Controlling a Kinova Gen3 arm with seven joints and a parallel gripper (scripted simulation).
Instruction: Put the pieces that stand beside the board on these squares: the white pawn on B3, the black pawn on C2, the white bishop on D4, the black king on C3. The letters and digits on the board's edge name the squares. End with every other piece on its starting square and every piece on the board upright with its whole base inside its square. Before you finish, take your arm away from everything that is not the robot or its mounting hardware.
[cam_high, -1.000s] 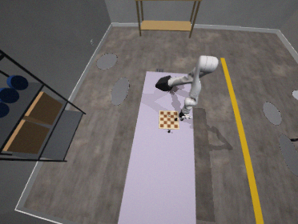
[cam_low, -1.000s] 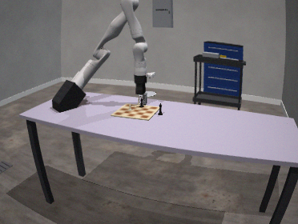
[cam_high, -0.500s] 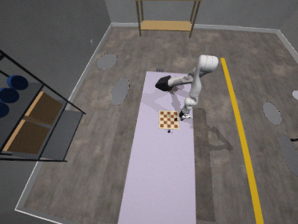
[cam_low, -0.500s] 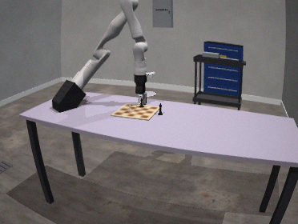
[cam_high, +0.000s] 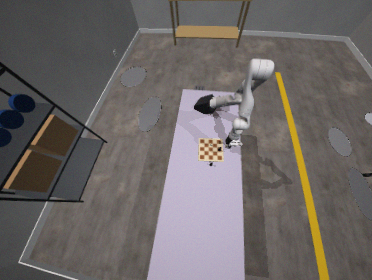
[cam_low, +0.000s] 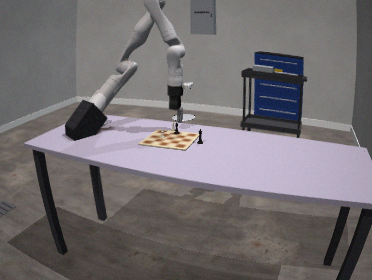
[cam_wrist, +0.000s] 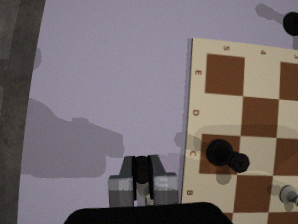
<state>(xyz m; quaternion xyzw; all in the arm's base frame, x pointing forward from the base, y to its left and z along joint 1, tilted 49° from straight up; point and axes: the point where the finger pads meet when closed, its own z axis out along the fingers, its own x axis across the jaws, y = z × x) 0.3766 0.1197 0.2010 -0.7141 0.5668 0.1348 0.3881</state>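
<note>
My gripper is now 3 cm past the white bishop, 2 cm to the left of it and 4 cm above it. Also, from my hand: white pawn: 15 cm to the right, 4 cm below; chessboard: 4 cm ahead, 14 cm to the right, 6 cm below; black pawn: 1 cm below.
</note>
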